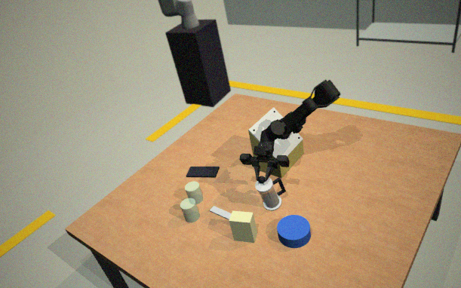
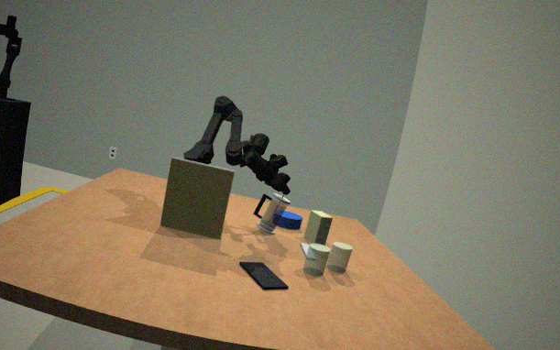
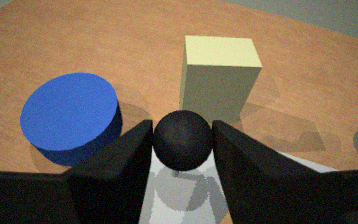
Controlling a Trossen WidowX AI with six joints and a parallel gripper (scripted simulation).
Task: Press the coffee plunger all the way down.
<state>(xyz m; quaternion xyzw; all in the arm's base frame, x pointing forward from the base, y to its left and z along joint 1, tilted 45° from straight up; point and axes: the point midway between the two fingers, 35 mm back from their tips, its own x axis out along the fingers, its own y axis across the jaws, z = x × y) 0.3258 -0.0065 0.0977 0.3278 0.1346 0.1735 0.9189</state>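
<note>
My gripper tip is 40 mm past the glass coffee press, 10 mm to the right of it and 80 mm above it. Also, from my gripper tip: blue disc (70 mm ahead, 150 mm to the left, 140 mm below).
</note>
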